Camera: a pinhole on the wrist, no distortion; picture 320 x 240 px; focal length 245.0 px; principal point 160.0 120.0 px. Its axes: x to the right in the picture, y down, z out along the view. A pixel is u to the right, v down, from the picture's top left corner.
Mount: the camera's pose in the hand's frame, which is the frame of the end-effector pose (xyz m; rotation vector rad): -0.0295 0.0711 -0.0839 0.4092 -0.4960 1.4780
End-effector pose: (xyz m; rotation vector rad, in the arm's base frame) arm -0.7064 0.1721 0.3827 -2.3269 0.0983 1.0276
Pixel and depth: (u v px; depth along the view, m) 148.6 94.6 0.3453
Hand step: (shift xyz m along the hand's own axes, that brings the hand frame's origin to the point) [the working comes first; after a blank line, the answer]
In the camera's frame: -0.0161 -0.0358 0.3453

-0.0167 -0.1334 0.1968
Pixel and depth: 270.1 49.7 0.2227
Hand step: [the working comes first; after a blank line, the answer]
In the camera's frame: 0.1001 -0.0639 0.2227

0.0224 0.0291 0.1595
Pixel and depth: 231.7 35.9 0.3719
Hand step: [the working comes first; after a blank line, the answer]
In the camera's frame: 0.1088 -0.1277 0.3719

0.0765 -0.0490 0.2913
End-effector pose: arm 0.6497 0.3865 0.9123 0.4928 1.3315 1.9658
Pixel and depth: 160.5 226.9 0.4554
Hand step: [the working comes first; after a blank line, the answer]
In the camera's frame: 0.0009 0.1987 0.4554

-0.2573 -0.1660 0.2886
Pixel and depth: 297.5 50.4 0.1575
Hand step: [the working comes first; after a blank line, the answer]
In the camera's frame: 0.0884 -0.0447 0.1575

0.0072 0.0561 0.0979
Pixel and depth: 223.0 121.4 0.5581
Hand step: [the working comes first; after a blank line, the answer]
In the camera's frame: 0.1435 0.0032 0.5581

-0.0653 -0.1144 0.4605
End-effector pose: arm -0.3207 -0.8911 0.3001 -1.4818 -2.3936 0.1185
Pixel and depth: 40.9 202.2 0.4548
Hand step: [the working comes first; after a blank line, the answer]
In the camera's frame: -0.2211 0.1526 0.4548

-0.2171 -0.3537 0.1679
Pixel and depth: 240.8 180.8 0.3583
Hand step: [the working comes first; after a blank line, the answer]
In the camera's frame: 0.1182 0.0889 0.3583

-0.1384 -0.0213 0.2764
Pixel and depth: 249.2 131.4 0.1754
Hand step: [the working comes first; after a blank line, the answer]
In the camera's frame: 0.0639 0.0082 0.1754

-0.0474 0.0289 0.0972
